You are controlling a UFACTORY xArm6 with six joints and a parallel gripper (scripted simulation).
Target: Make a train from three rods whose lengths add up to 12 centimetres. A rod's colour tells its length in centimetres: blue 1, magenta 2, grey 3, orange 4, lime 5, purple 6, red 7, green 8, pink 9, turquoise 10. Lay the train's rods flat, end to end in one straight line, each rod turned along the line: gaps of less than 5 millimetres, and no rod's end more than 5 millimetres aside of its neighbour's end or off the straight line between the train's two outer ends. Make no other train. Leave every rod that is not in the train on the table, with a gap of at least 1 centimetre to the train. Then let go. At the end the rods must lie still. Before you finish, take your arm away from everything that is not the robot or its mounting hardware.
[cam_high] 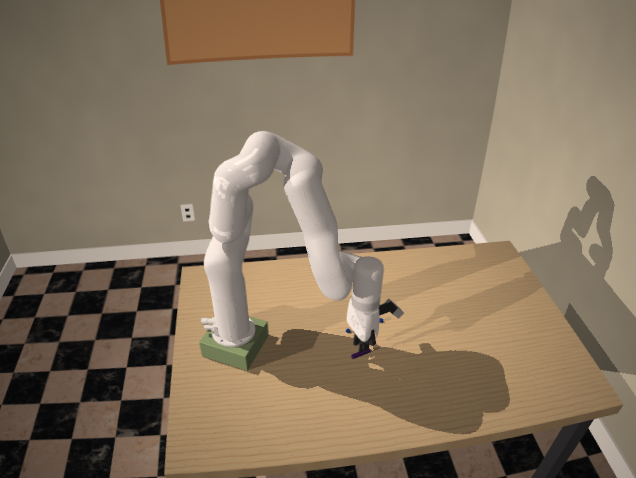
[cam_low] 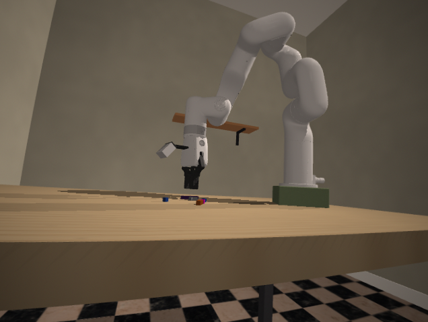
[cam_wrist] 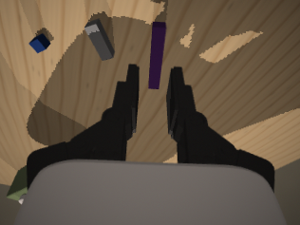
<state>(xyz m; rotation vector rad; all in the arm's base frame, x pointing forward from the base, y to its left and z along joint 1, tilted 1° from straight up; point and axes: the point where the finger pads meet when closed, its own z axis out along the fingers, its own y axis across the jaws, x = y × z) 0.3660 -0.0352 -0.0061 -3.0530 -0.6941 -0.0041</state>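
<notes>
My hand is 50 mm above the purple rod. The rest, counted from my hand: grey rod (50 mm to the left, 50 mm below); orange rod (170 mm to the left, 50 mm below, 10 mm behind); magenta rod (140 mm to the left, 50 mm below, 20 mm behind).
</notes>
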